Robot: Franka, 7 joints.
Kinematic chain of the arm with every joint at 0, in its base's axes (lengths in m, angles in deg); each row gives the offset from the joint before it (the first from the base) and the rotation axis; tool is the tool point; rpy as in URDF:
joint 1: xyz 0 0 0.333 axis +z
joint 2: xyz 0 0 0 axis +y
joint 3: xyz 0 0 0.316 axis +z
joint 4: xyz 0.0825 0 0 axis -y
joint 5: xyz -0.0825 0 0.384 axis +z
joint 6: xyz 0 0 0 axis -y
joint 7: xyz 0.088 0 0 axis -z
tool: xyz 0 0 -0.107 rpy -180 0 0
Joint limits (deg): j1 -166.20..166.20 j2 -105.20..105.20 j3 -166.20..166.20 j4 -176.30..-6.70 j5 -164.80..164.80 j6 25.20..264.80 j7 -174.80..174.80
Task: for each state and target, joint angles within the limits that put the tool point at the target. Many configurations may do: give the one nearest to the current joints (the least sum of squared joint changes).
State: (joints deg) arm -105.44 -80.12 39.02 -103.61 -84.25 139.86 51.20
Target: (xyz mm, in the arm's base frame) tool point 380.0 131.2 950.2
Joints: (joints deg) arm -107.85 -71.12 32.73 -86.71 -84.40 139.28 51.20
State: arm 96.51 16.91 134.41 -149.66 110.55 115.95 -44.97
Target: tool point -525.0 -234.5 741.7
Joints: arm 86.00 9.21 119.19 -96.69 117.46 120.18 -44.97
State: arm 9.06 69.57 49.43 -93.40 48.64 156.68 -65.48
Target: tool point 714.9 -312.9 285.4
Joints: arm -35.69 50.16 21.80 -76.07 49.28 165.28 -65.48
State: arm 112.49 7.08 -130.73 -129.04 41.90 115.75 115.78
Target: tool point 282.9 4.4 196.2
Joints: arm 117.56 3.09 -125.54 -159.68 39.03 105.77 115.78
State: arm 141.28 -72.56 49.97 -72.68 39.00 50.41 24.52
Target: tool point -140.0 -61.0 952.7
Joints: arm 131.17 -44.67 9.29 -72.30 30.08 62.37 24.52
